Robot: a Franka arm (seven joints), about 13 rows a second.
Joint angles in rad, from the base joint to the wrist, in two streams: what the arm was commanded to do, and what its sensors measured. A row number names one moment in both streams.
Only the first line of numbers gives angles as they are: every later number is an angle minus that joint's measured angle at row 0.
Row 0, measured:
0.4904, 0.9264, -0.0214, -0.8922, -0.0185, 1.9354, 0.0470
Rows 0 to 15, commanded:
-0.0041, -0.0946, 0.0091, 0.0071, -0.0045, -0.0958, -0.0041
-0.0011, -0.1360, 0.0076, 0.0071, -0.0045, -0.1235, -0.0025
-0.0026, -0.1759, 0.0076, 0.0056, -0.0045, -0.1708, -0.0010
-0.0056, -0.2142, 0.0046, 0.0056, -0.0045, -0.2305, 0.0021
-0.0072, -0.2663, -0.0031, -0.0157, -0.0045, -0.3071, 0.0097
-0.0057, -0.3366, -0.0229, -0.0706, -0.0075, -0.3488, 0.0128
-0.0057, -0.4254, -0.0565, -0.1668, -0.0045, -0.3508, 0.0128
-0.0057, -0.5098, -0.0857, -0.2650, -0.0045, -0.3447, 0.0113
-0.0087, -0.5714, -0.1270, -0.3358, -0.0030, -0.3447, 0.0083
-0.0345, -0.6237, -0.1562, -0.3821, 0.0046, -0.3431, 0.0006
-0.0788, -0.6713, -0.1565, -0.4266, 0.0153, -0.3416, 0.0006
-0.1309, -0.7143, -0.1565, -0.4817, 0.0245, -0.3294, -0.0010
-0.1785, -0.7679, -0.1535, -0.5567, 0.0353, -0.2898, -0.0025
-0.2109, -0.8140, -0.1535, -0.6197, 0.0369, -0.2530, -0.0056
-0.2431, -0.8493, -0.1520, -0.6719, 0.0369, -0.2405, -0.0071
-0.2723, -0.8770, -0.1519, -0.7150, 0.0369, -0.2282, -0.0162
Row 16, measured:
-0.2392, -0.7705, -0.1630, -0.5533, 0.0191, -0.2899, -0.0078
